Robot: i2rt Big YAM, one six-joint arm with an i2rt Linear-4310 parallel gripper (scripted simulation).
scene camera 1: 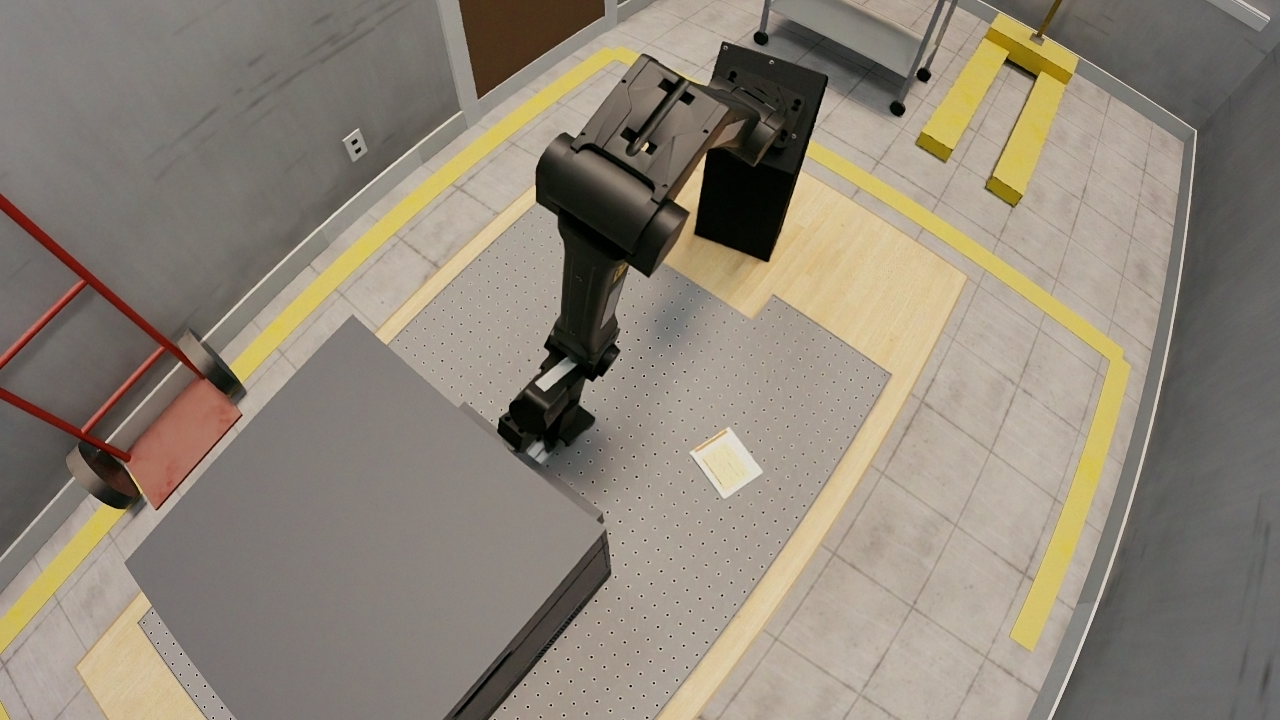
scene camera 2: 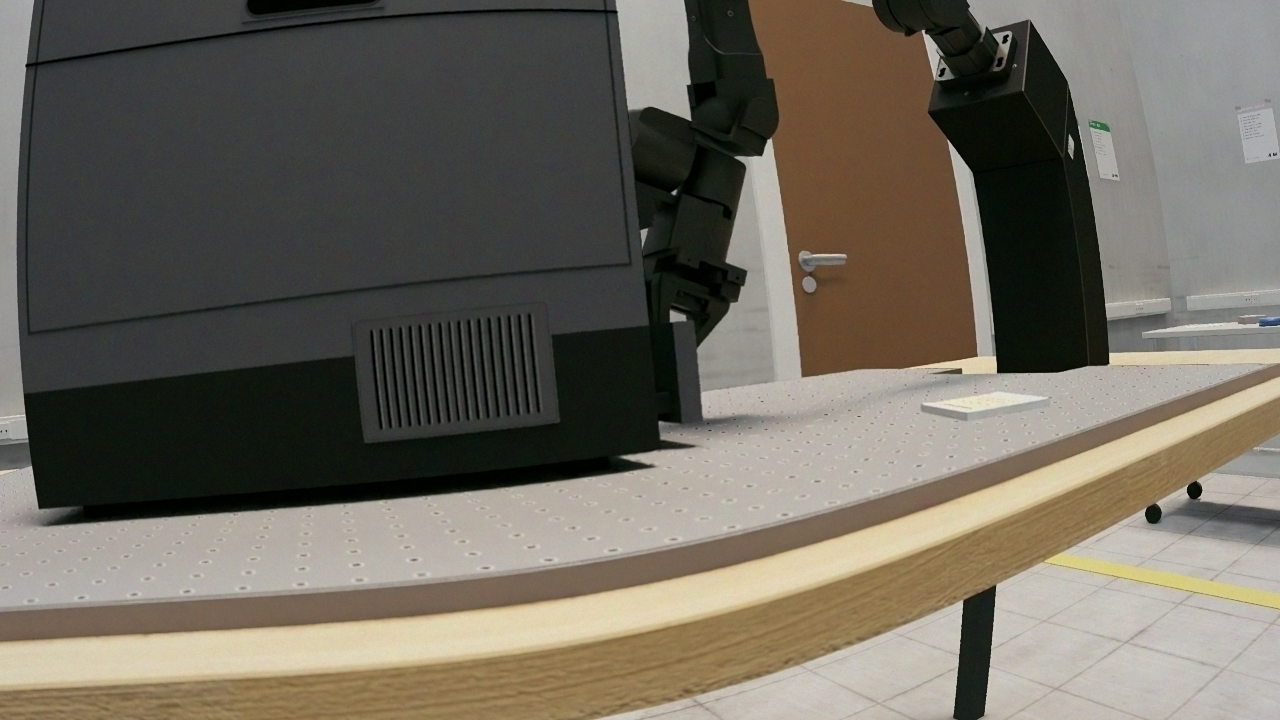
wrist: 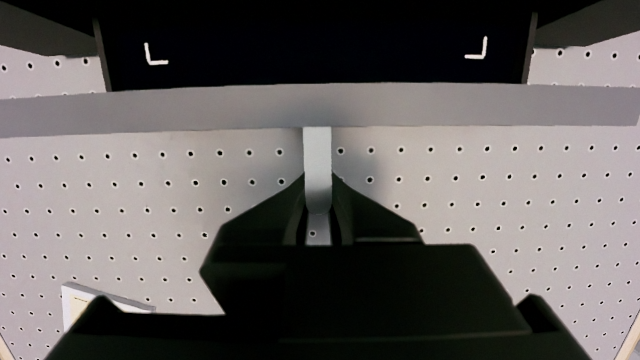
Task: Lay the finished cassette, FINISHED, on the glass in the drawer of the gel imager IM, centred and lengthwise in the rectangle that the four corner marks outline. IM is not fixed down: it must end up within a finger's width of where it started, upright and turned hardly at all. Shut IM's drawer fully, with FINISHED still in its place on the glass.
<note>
I see my gripper point(scene camera 1: 546, 448), a gel imager point(scene camera 2: 255, 253) and a finished cassette point(scene camera 1: 723, 459).
The gel imager is seen too in scene camera 1 point(scene camera 1: 362, 541) and in the wrist view point(wrist: 331, 67). The finished cassette also shows in the wrist view point(wrist: 75, 297). My gripper shows as well in the wrist view point(wrist: 318, 180).
</note>
